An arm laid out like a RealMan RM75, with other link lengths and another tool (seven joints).
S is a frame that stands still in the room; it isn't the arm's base.
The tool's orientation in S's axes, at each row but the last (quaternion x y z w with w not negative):
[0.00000 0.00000 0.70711 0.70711]
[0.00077 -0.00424 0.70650 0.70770]
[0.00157 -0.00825 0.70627 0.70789]
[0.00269 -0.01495 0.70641 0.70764]
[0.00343 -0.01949 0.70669 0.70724]
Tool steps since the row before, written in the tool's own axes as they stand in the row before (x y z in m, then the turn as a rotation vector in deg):
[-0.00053 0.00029 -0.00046 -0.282 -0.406 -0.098]
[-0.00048 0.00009 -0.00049 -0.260 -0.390 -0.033]
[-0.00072 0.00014 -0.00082 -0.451 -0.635 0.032]
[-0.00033 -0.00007 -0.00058 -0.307 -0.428 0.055]
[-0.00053 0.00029 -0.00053 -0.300 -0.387 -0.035]
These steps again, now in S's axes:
[-0.00029 -0.00053 -0.00046 0.406 -0.282 -0.098]
[-0.00009 -0.00048 -0.00049 0.390 -0.260 -0.033]
[-0.00013 -0.00071 -0.00083 0.634 -0.453 0.032]
[0.00008 -0.00032 -0.00059 0.427 -0.309 0.055]
[-0.00028 -0.00051 -0.00055 0.388 -0.299 -0.036]

